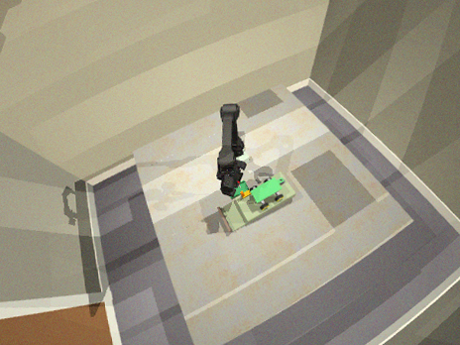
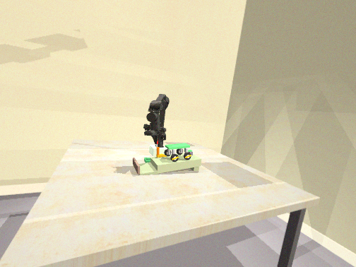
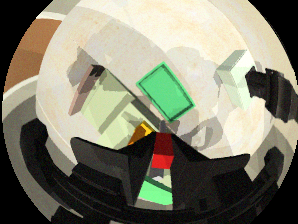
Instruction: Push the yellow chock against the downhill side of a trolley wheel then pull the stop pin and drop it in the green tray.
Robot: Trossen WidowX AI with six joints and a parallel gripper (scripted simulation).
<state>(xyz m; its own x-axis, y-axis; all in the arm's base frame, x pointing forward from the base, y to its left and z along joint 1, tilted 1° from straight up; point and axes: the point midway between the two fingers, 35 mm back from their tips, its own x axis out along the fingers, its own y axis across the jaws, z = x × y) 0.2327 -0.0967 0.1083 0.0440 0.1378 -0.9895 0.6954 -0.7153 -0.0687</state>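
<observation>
My gripper tip is now 20 mm past the green tray and 140 mm above it. Also, from my gripper tip: red-headed stop pin (right at my gripper tip); yellow chock (40 mm ahead, 20 mm to the left, 50 mm below); trolley (100 mm ahead, 120 mm to the left, 30 mm below).
</observation>
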